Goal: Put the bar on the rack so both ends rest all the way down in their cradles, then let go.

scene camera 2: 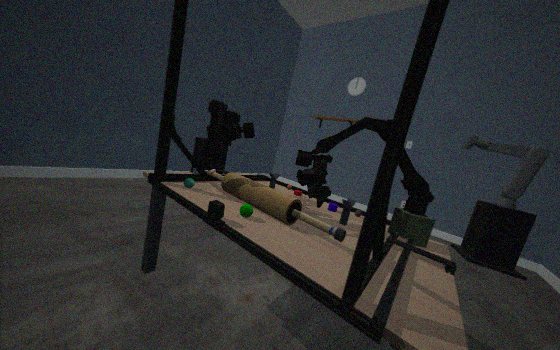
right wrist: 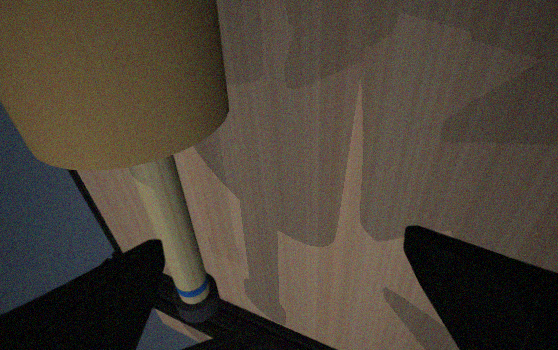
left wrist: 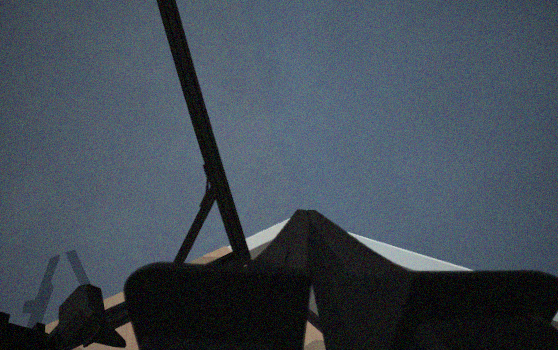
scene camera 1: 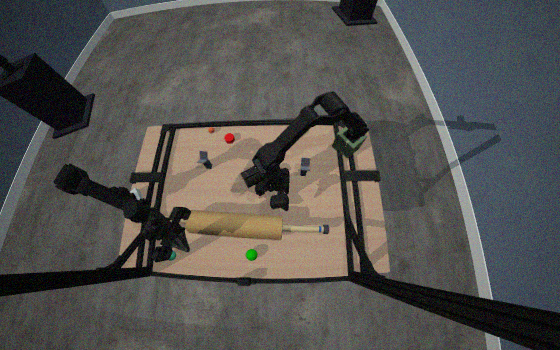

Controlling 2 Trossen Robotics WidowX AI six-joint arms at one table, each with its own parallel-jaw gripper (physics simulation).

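Frame: origin at the left arm's base, x up, y back, z right, level; metres.
Seen in the pictures: left gripper, fingertip midpoint: [scene camera 2: 234, 128] [left wrist: 305, 219] [scene camera 1: 188, 251]; right gripper, fingertip midpoint: [scene camera 2: 314, 203] [right wrist: 286, 244]; left arm's base at its link origin: [scene camera 2: 205, 168]; right arm's base at its link origin: [scene camera 2: 414, 212] [scene camera 1: 352, 134].
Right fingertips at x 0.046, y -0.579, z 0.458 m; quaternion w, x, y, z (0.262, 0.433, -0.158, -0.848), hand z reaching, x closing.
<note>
Offsets run from my right fingertips to a thing's top centre. "spot": to the spot under its first point. Level surfaces: height alone.
The bar [scene camera 1: 235, 224] [scene camera 2: 267, 199] [right wrist: 121, 75] is a thick tan roller with thin handles. It lies flat on the wooden table {dx -0.081 m} [scene camera 1: 310, 255]. Its right handle ends in a blue ring and a dark cap {spot: dx -0.014, dy -0.051, dz +0.177 m} [scene camera 1: 325, 228] [right wrist: 194, 301]. The rack is two small grey cradle posts, one at the back left [scene camera 1: 204, 157] [scene camera 2: 272, 180] and one at the back right [scene camera 1: 304, 165] [scene camera 2: 347, 210]. My left gripper [scene camera 1: 179, 222] [left wrist: 305, 219] is shut and empty at the bar's left end. My right gripper [scene camera 1: 278, 200] [scene camera 2: 321, 197] [right wrist: 286, 244] is open and empty. It hangs above the table just behind the bar.
A green ball {dx -0.034, dy +0.241, dz +0.073 m} [scene camera 1: 251, 254] [scene camera 2: 246, 210] and a teal ball {dx -0.037, dy +0.528, dz -0.128 m} [scene camera 1: 172, 255] [scene camera 2: 189, 182] lie in front of the bar. A red cylinder {dx -0.056, dy +0.010, dz -0.435 m} [scene camera 1: 229, 137], an orange ball {dx -0.050, dy +0.057, dz -0.538 m} [scene camera 1: 210, 130] and a purple cube {dx -0.047, dy -0.155, dz -0.251 m} [scene camera 2: 333, 206] lie at the back. A green box [scene camera 1: 348, 143] sits by the black frame [scene camera 1: 346, 196].
</note>
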